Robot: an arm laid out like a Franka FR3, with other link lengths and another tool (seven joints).
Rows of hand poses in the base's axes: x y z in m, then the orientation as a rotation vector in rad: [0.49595, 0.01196, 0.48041, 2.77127, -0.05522, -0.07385]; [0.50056, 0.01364, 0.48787, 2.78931, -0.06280, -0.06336]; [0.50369, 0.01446, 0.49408, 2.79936, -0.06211, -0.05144]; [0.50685, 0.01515, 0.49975, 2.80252, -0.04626, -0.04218]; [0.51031, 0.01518, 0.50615, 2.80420, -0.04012, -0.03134]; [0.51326, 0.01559, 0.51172, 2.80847, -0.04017, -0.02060]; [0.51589, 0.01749, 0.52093, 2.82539, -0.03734, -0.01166]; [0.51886, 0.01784, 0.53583, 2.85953, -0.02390, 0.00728]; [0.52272, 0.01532, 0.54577, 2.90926, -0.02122, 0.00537]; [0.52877, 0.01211, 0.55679, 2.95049, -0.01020, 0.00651]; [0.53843, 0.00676, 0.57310, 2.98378, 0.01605, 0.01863]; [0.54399, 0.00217, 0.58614, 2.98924, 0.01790, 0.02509]
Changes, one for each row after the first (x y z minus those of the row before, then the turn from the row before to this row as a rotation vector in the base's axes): [0.00461, 0.00168, 0.00746, 0.01765, -0.00890, -0.00406]; [0.00313, 0.00082, 0.00621, 0.00964, -0.00852, 0.00190]; [0.00316, 0.00069, 0.00567, 0.00281, -0.00462, 0.01209]; [0.00346, 0.00003, 0.00640, 0.00141, -0.00682, 0.00554]; [0.00295, 0.00041, 0.00557, 0.00408, -0.00753, 0.00123]; [0.00263, 0.00190, 0.00921, 0.01676, -0.00613, 0.00304]; [0.00297, 0.00035, 0.01490, 0.03386, -0.01198, 0.01144]; [0.00386, -0.00252, 0.00994, 0.04971, 0.00126, 0.00202]; [0.00605, -0.00321, 0.01102, 0.04116, -0.00013, 0.00775]; [0.00966, -0.00535, 0.01631, 0.03330, -0.00645, 0.01838]; [0.00556, -0.00459, 0.01304, 0.00553, -0.00415, 0.00158]
